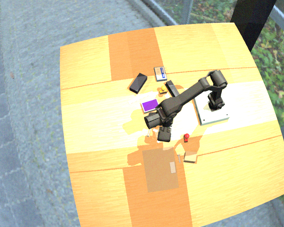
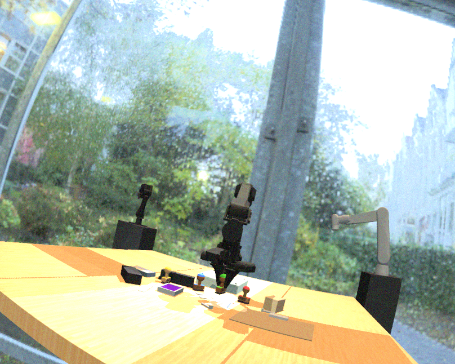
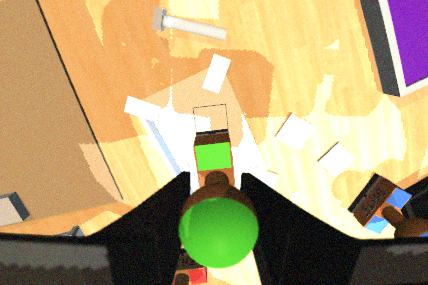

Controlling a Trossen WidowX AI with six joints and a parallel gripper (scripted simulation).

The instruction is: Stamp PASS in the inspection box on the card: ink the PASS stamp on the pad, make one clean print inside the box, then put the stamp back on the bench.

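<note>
Right now my gripper tip is 60 mm above the white card and 10 mm to the right of it. Round my gripper tip: red-knobbed stamp 100 mm behind, 70 mm to the left, 40 mm below; green-knobbed stamp right at my gripper tip; blue-knobbed stamp 100 mm to the right, 100 mm behind, 40 mm below.
</note>
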